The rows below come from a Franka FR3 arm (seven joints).
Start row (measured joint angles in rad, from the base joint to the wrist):
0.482 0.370 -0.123 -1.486 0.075 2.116 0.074
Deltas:
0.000 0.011 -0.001 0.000 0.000 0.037 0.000
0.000 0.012 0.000 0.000 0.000 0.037 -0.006
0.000 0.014 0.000 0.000 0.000 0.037 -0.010
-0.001 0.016 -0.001 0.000 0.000 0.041 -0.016
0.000 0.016 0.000 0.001 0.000 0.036 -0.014
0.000 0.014 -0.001 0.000 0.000 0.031 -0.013
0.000 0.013 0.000 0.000 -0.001 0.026 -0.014
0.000 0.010 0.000 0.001 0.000 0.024 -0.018
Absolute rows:
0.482 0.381 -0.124 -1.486 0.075 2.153 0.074
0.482 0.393 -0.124 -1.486 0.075 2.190 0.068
0.482 0.407 -0.124 -1.486 0.075 2.227 0.058
0.481 0.423 -0.125 -1.486 0.075 2.268 0.042
0.481 0.439 -0.125 -1.485 0.075 2.304 0.028
0.481 0.453 -0.126 -1.485 0.075 2.335 0.015
0.481 0.466 -0.126 -1.485 0.074 2.361 0.001
0.481 0.476 -0.126 -1.484 0.074 2.385 -0.017

